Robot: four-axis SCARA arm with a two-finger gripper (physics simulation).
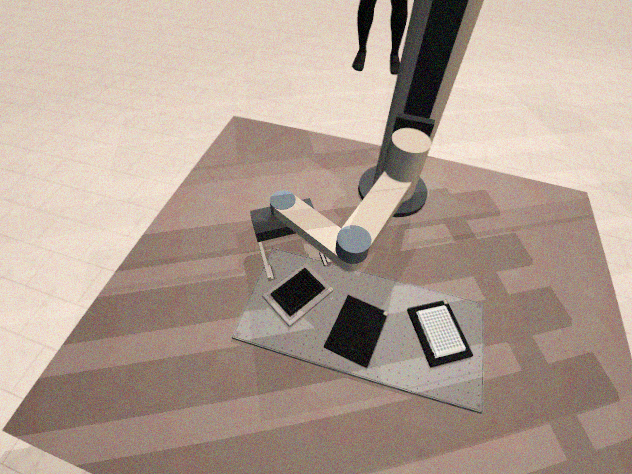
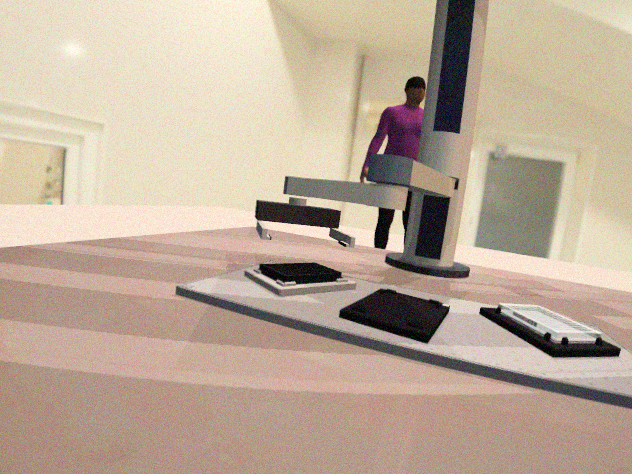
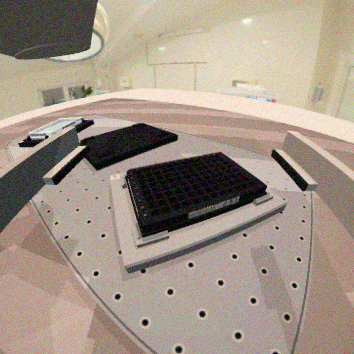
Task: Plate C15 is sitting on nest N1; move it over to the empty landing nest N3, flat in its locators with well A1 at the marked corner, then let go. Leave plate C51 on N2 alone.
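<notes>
A black well plate (image 1: 298, 291) (image 2: 300, 272) (image 3: 195, 187) sits flat on a light grey nest (image 1: 289, 320) (image 2: 316, 289) (image 3: 125, 235). The empty black nest (image 1: 355, 331) (image 2: 395, 315) (image 3: 130, 144) lies in the middle, with a pale mark at one corner. A clear-white plate (image 1: 441, 331) (image 2: 553, 323) (image 3: 57, 127) sits on another black nest (image 1: 451, 358) (image 2: 581, 350) (image 3: 25, 144). Plate and nest labels are not readable. My gripper (image 1: 298, 270) (image 2: 308, 240) (image 3: 179, 137) is open and empty, above the black plate's level, its fingers spread wider than that plate.
All three nests stand on a perforated grey board (image 1: 306, 341) (image 2: 306, 306) (image 3: 150, 295). The arm's column (image 1: 436, 61) (image 2: 472, 102) rises behind the board. A person (image 1: 363, 30) (image 2: 400, 127) stands behind the column. The arm's links pass over the board's back edge.
</notes>
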